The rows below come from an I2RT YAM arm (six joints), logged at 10 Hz.
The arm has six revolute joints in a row. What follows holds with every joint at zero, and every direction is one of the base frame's. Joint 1 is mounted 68 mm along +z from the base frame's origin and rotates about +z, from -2.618 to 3.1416 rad. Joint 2 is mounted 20 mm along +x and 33.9 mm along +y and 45.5 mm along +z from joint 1 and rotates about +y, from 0 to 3.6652 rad. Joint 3 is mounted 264 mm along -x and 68.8 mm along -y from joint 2 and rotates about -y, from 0 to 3.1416 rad. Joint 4 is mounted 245 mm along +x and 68.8 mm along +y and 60 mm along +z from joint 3 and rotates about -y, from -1.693 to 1.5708 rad. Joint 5 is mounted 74 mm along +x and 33.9 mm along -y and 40.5 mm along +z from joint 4 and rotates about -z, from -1.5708 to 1.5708 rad. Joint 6 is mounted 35.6 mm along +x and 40.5 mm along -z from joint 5 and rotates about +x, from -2.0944 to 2.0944 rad. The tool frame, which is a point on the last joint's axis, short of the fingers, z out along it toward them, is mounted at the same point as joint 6; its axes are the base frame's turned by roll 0, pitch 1.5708 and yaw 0 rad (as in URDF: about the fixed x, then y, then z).
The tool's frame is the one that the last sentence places.
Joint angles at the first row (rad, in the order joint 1, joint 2, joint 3, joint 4, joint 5, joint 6):
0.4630, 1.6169, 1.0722, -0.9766, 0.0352, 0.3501
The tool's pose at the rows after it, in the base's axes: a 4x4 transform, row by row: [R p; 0 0 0 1], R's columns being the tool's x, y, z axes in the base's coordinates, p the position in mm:
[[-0.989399 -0.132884 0.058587 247.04], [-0.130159 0.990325 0.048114 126.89], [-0.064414 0.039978 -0.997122 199.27], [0 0 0 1]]
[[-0.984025 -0.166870 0.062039 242.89], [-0.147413 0.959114 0.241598 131.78], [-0.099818 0.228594 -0.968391 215.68], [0 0 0 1]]
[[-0.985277 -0.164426 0.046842 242.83], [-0.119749 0.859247 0.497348 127.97], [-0.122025 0.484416 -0.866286 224.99], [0 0 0 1]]
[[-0.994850 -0.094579 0.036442 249.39], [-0.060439 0.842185 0.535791 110.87], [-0.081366 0.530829 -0.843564 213.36], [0 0 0 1]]
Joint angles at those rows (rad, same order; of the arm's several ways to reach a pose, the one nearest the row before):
0.4724, 1.5971, 1.0805, -0.9800, -0.0162, 0.3409
0.4730, 1.5389, 1.0819, -0.9447, -0.1879, 0.3287
0.4288, 1.4850, 1.0470, -0.8524, -0.4476, 0.3402
0.3544, 1.4999, 1.0121, -0.8277, -0.5119, 0.3373

